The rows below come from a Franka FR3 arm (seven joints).
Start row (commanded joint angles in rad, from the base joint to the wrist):
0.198, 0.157, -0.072, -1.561, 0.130, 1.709, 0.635
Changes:
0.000, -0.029, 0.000, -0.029, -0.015, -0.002, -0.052
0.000, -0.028, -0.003, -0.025, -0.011, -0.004, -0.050
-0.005, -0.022, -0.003, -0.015, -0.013, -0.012, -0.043
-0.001, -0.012, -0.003, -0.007, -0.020, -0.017, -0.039
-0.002, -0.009, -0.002, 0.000, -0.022, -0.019, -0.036
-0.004, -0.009, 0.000, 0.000, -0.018, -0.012, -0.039
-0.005, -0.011, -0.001, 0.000, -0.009, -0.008, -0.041
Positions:
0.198, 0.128, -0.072, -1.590, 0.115, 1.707, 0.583
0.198, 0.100, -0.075, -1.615, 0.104, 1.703, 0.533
0.193, 0.078, -0.078, -1.630, 0.091, 1.691, 0.490
0.192, 0.066, -0.081, -1.637, 0.071, 1.674, 0.451
0.190, 0.057, -0.083, -1.637, 0.049, 1.655, 0.415
0.186, 0.048, -0.083, -1.637, 0.031, 1.643, 0.376
0.181, 0.037, -0.084, -1.637, 0.022, 1.635, 0.335

